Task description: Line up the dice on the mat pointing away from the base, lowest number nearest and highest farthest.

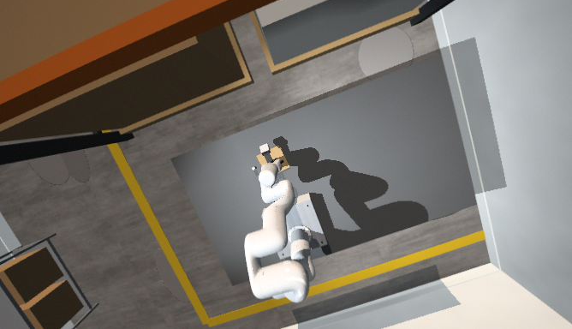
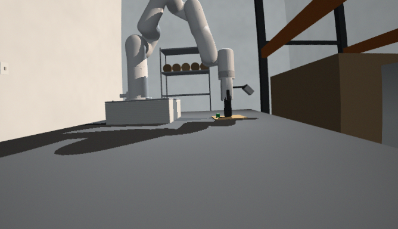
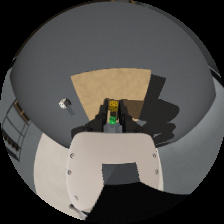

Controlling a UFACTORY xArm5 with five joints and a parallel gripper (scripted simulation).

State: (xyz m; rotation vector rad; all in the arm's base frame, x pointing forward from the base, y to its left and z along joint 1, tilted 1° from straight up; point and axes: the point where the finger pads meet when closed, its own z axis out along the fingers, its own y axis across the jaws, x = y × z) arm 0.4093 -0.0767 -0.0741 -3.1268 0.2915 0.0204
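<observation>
Right now the yellow die is 1 cm below my hand. The rest, counted from my hand: green die: 4 cm behind, 1 cm to the left, 1 cm below; white die: 11 cm to the left, 3 cm ahead, 2 cm below; tan mat: 2 cm below.
</observation>
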